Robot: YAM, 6 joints.
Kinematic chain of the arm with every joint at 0, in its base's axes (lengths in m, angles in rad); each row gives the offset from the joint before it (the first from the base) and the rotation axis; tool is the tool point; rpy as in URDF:
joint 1: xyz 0 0 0.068 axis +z
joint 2: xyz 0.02 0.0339 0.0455 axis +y
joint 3: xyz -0.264 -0.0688 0 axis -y
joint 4: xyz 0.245 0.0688 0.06 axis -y
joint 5: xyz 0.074 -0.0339 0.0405 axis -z
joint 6: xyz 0.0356 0 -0.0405 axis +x
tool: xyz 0 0 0 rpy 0 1.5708 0
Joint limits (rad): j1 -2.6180..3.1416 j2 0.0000..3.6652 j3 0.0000..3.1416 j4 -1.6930..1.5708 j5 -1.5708..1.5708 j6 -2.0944..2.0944
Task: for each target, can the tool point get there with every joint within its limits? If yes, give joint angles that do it. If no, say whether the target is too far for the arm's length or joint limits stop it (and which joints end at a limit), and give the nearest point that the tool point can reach.
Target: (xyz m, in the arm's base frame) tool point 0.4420 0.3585 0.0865
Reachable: yes | joints 0.6959 2.6715 2.1789 -0.3848 0.2313 1.5733
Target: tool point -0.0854 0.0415 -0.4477
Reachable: no: joint limits stop it (at a limit: joint 2) | nearest point -0.1139 0.0554 -0.3592 | short by 0.094 m
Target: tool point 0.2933 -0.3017 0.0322
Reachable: yes | joints -0.7680 2.5703 1.8116 -1.2016 0.3822 -0.3399
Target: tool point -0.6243 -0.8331 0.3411
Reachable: no: too far | nearest point -0.3783 -0.5048 0.2497 | short by 0.420 m
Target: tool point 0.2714 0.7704 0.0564
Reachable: no: too far | nearest point 0.2141 0.6076 0.0688 | short by 0.173 m
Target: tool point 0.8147 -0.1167 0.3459
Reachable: no: too far | nearest point 0.6149 -0.0881 0.2875 | short by 0.210 m
